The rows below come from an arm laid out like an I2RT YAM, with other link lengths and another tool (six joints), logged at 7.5 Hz.
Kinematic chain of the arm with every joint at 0, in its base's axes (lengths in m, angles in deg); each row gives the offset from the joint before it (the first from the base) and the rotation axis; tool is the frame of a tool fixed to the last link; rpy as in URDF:
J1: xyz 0 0 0.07 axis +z
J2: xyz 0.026 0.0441 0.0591 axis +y
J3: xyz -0.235 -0.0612 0 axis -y
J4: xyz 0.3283 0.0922 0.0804 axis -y
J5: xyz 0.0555 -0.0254 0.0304 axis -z
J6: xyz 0.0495 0 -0.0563 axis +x
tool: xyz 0.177 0.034 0.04 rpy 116.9 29.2 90
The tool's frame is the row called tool.
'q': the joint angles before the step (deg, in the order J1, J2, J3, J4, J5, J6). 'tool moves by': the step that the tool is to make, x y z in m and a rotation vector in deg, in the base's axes. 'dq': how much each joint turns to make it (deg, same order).
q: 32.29, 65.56, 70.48, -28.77, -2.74, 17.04
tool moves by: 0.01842, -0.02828, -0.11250, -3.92, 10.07, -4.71
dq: -3.45, 0.64, -11.02, 1.09, 0.26, 2.14
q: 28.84, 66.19, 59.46, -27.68, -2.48, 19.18
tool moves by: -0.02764, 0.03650, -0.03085, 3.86, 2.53, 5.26
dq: 3.65, -0.24, -5.77, 5.55, -3.94, 2.90
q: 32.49, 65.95, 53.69, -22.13, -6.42, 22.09
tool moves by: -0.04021, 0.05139, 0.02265, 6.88, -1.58, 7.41
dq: 5.99, -0.94, -1.42, 6.24, -3.66, 3.28
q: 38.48, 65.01, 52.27, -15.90, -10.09, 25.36
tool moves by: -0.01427, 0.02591, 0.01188, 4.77, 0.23, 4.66
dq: 1.46, 1.62, 0.29, 4.61, -4.60, 2.01
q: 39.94, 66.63, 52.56, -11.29, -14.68, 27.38
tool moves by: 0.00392, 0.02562, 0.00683, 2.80, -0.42, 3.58
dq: 0.40, 5.62, 3.36, 4.50, -3.67, 0.42
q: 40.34, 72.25, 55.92, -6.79, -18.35, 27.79
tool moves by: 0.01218, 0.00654, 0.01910, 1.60, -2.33, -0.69
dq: -0.02, 2.21, 2.93, 2.08, 0.73, -0.02
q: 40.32, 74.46, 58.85, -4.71, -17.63, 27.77
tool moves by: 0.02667, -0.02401, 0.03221, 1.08, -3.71, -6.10
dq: -1.93, -1.97, 1.42, 0.13, 4.44, -0.11
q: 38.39, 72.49, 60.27, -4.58, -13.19, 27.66
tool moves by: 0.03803, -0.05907, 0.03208, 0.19, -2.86, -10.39
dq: -5.02, -4.61, 0.20, -2.39, 5.58, -0.02
